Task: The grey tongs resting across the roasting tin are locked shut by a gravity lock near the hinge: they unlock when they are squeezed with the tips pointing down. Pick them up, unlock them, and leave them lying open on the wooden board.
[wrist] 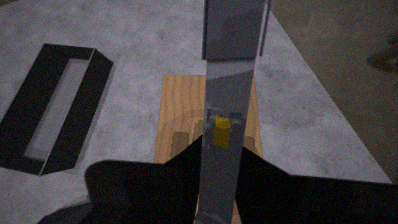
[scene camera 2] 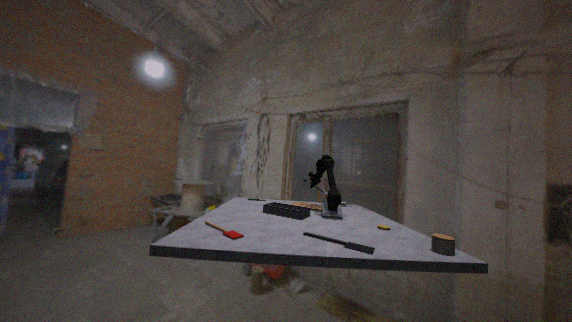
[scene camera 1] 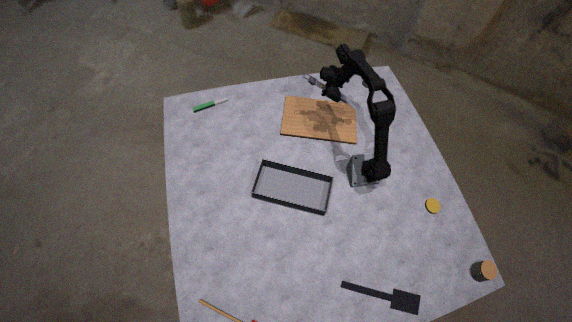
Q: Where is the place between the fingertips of the gripper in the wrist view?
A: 214,140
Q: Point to a roasting tin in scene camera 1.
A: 289,186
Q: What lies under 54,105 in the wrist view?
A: A roasting tin.
